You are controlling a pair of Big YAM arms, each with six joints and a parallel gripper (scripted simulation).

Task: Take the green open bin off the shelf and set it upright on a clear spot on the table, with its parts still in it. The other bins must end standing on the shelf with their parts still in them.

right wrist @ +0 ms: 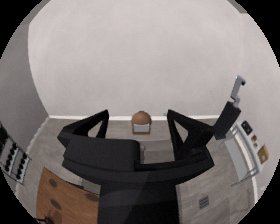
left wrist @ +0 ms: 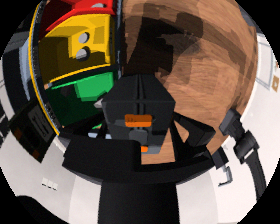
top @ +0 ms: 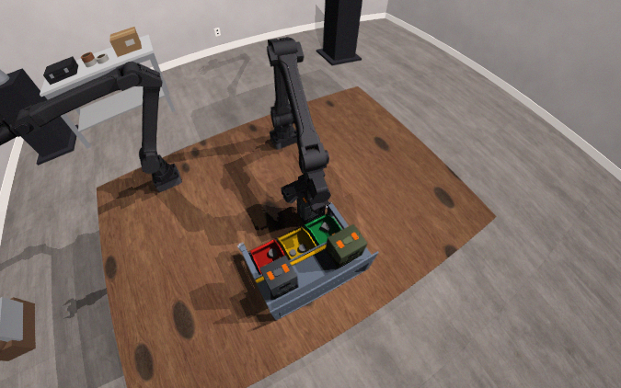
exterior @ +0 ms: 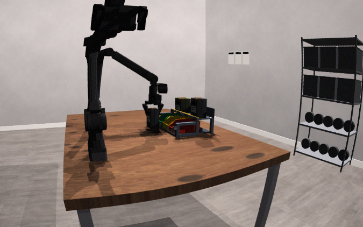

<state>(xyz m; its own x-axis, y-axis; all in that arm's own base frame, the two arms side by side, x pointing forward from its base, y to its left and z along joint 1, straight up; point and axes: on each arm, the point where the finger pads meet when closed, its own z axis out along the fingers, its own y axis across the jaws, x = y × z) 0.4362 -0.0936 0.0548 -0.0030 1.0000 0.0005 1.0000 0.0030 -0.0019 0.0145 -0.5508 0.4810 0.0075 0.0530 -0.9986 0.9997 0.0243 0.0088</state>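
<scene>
My left hand is 30 mm above the black box. Also, from my left hand: grey shelf 170 mm ahead, 110 mm to the right, 30 mm below; then yellow bin 140 mm ahead, 110 mm to the right, 50 mm below; then green open bin 130 mm ahead, 50 mm below.
</scene>
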